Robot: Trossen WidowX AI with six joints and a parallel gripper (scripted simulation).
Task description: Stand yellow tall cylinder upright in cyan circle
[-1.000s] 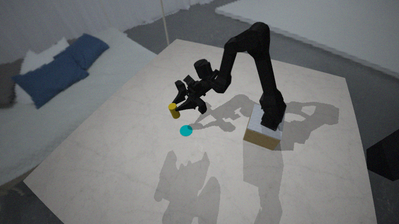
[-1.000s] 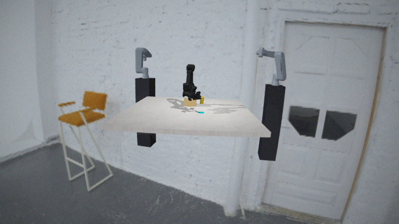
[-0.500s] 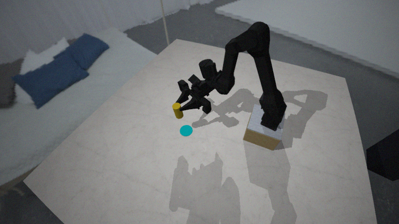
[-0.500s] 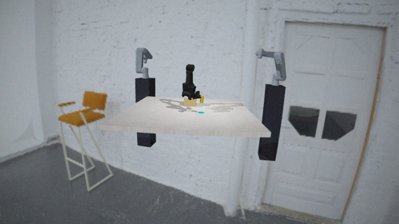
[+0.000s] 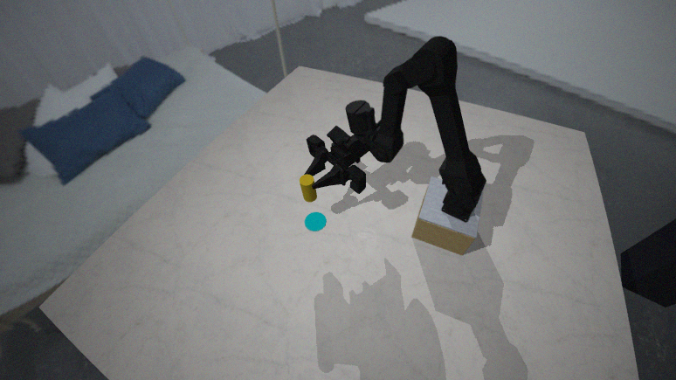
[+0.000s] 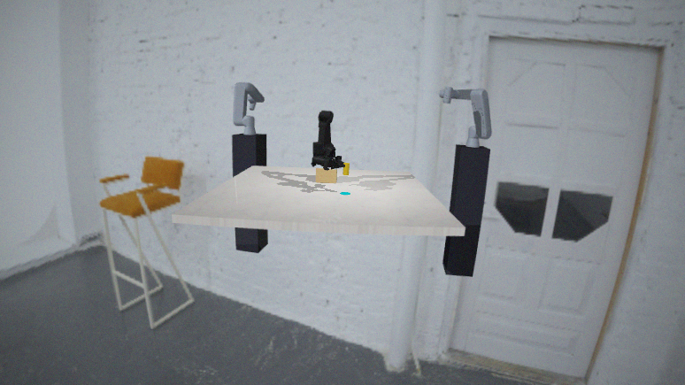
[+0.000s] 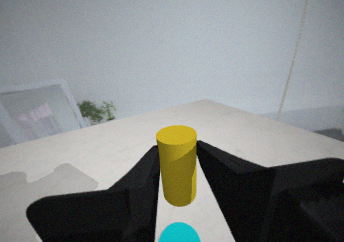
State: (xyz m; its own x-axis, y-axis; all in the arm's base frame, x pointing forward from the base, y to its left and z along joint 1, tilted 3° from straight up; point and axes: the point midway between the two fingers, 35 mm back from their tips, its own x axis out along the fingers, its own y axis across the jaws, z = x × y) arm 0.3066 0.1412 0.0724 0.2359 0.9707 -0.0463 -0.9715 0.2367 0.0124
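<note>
My gripper tip is now 2 cm above the yellow tall cylinder. The rest, counted from my gripper tip: cyan circle 16 cm below.
</note>
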